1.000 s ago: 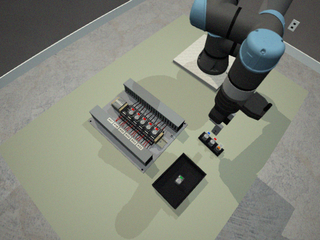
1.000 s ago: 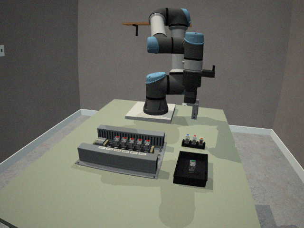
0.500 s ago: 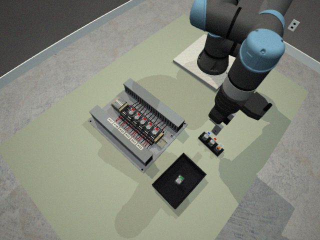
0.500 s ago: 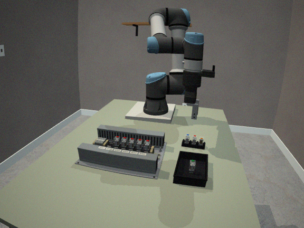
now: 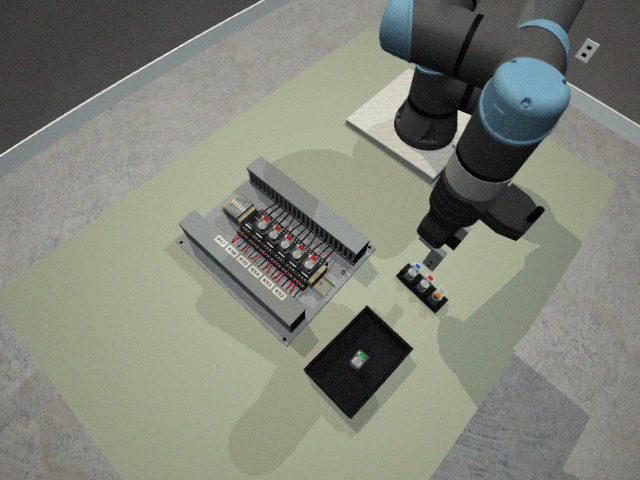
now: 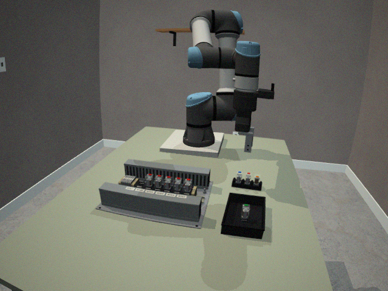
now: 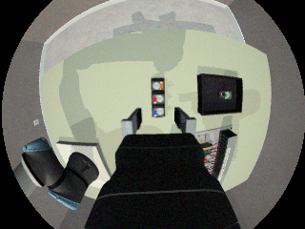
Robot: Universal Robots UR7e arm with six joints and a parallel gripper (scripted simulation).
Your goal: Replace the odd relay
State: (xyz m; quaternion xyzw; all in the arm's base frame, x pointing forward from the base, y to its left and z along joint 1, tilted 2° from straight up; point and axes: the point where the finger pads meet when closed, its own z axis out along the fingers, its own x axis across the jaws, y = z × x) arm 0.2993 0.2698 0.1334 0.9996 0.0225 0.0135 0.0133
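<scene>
Now: the blue-button relay 130 mm below my hand, 20 mm to the right of it and 10 mm ahead of it. From my hand the other things lie so: green-button relay: 200 mm ahead, 130 mm below, 40 mm to the left; orange-button relay: 130 mm below, 40 mm to the left; black spare holder: 150 mm below, 10 mm to the left.
</scene>
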